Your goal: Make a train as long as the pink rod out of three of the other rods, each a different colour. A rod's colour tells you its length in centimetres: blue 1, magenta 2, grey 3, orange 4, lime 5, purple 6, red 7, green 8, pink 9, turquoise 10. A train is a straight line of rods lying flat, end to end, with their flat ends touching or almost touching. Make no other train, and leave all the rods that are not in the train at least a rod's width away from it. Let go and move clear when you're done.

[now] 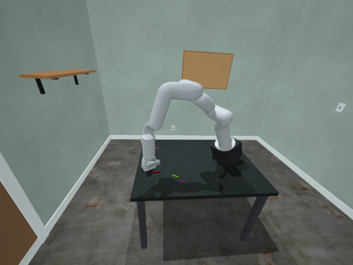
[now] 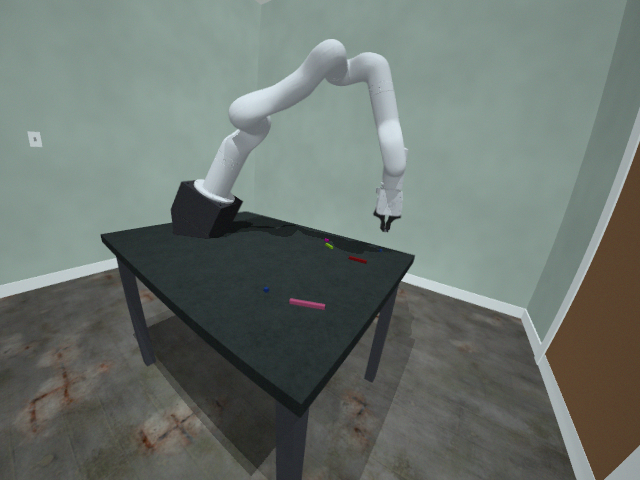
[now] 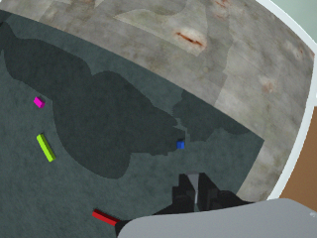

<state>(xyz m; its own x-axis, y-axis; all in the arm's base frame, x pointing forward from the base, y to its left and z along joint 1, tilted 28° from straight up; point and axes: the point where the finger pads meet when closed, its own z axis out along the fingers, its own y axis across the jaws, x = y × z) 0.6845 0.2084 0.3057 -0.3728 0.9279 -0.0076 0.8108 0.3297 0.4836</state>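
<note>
My gripper is now 21 cm past the lime rod, 12 cm above it and 7 cm to the left of it. From my hand the other things lie so: red rod 14 cm to the right, 12 cm below, 6 cm behind; then grey rod 2 cm below; then short magenta rod 26 cm behind, 12 cm below, 1 cm to the right.
</note>
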